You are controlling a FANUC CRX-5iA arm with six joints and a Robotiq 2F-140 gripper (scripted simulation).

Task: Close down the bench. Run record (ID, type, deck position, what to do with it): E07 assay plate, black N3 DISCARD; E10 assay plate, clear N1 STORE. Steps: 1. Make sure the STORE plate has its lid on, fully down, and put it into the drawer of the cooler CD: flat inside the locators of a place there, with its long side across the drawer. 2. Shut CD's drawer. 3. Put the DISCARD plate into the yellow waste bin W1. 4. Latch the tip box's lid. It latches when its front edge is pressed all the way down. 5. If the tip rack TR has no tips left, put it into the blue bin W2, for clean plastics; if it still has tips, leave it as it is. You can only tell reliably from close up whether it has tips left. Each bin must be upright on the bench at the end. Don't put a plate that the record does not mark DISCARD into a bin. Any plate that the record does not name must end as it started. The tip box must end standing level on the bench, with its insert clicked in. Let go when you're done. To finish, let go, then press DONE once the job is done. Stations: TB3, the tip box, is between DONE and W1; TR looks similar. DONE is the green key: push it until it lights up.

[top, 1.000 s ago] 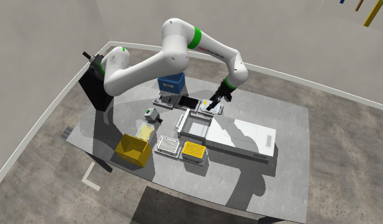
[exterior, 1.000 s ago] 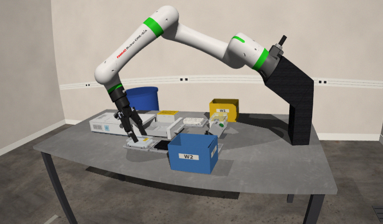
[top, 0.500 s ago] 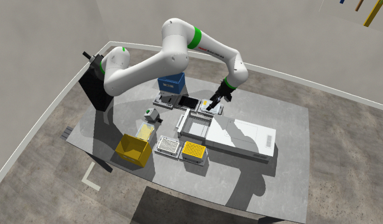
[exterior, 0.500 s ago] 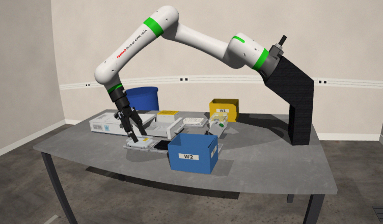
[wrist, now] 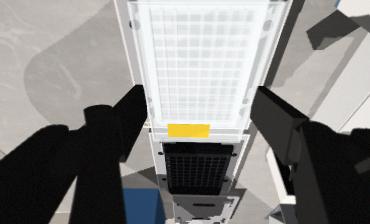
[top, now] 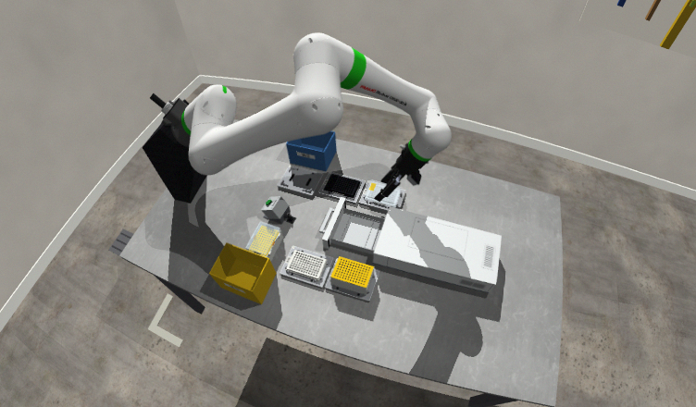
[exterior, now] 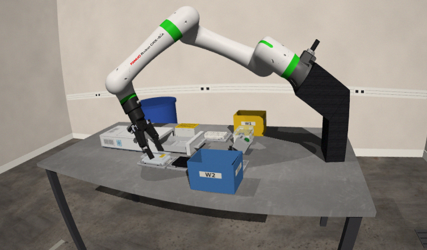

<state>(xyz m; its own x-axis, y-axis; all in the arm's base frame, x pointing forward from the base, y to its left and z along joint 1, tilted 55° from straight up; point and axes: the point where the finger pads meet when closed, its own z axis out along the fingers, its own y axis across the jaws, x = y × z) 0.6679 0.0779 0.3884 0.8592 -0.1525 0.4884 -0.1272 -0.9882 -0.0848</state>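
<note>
The clear lid lies 20 mm below my hand. From my hand the other things lie so: clear plate 50 mm below; cooler drawer 190 mm to the right, 50 mm behind, 30 mm below; black assay plate 170 mm behind, 50 mm below, 30 mm to the left.
</note>
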